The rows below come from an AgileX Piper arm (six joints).
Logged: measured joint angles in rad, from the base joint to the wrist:
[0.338, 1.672, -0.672, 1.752, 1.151, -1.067]
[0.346, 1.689, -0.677, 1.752, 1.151, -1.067]
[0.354, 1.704, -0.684, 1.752, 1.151, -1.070]
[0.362, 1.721, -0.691, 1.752, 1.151, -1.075]
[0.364, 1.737, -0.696, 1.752, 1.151, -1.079]
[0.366, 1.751, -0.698, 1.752, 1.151, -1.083]
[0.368, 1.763, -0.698, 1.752, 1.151, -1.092]
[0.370, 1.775, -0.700, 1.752, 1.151, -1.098]
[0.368, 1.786, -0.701, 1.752, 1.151, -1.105]
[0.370, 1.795, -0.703, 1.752, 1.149, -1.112]
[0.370, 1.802, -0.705, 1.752, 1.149, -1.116]
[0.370, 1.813, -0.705, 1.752, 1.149, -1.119]
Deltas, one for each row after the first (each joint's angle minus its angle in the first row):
[0.008, 0.017, -0.005, 0.000, 0.000, 0.000]
[0.016, 0.032, -0.012, 0.000, 0.000, -0.003]
[0.024, 0.049, -0.019, 0.000, 0.000, -0.008]
[0.026, 0.065, -0.024, 0.000, 0.000, -0.012]
[0.028, 0.079, -0.026, 0.000, 0.000, -0.016]
[0.030, 0.091, -0.026, 0.000, 0.000, -0.025]
[0.032, 0.103, -0.028, 0.000, 0.000, -0.031]
[0.030, 0.114, -0.029, 0.000, 0.000, -0.038]
[0.032, 0.123, -0.031, 0.000, -0.002, -0.045]
[0.032, 0.130, -0.033, 0.000, -0.002, -0.049]
[0.032, 0.141, -0.033, 0.000, -0.002, -0.052]

